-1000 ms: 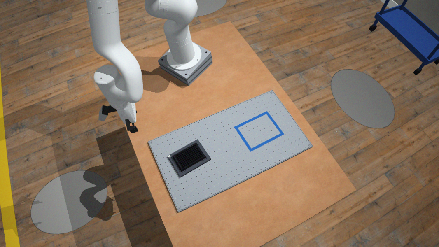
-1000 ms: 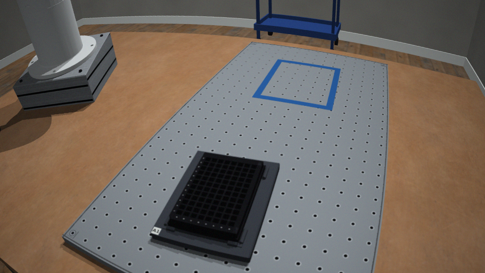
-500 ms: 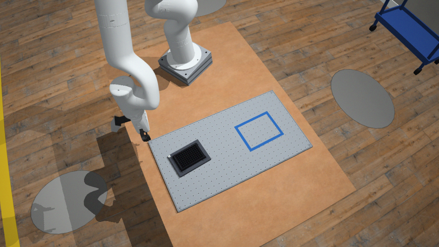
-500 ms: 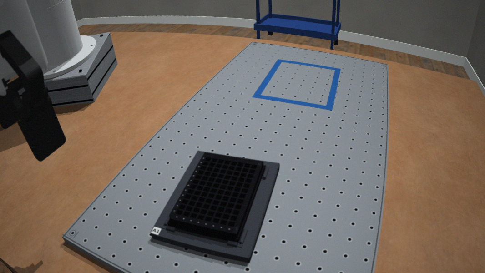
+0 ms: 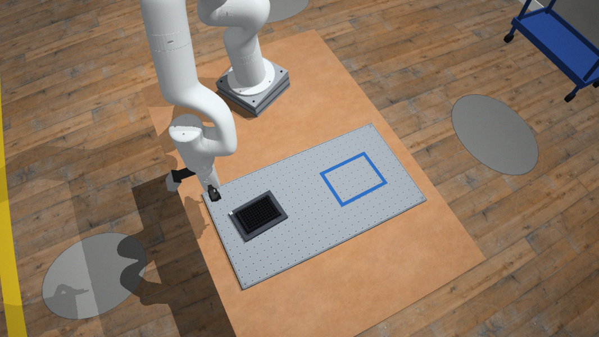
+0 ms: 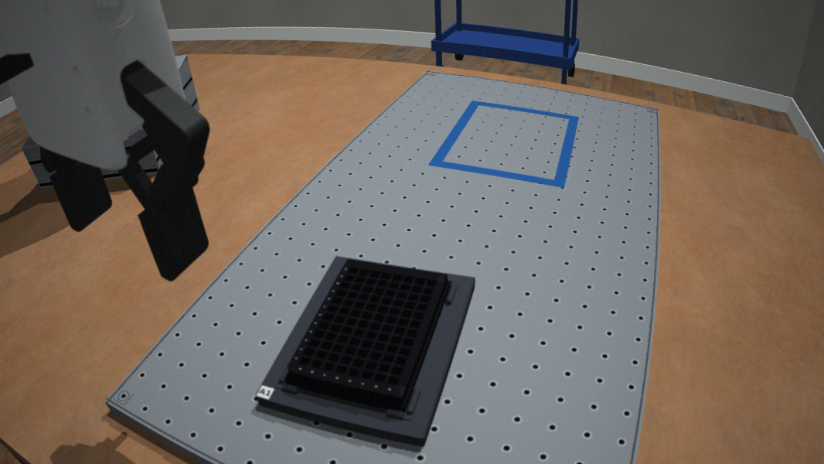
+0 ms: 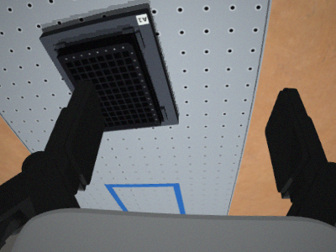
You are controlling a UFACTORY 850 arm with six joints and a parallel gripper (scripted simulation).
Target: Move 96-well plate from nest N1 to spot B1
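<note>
My gripper is now 14 cm above the black 96-well plate, 12 cm to the right of it and 7 cm short of it. The rest, counted from my hand: dark plate nest N1: 15 cm below, 12 cm to the left, 7 cm ahead.
</note>
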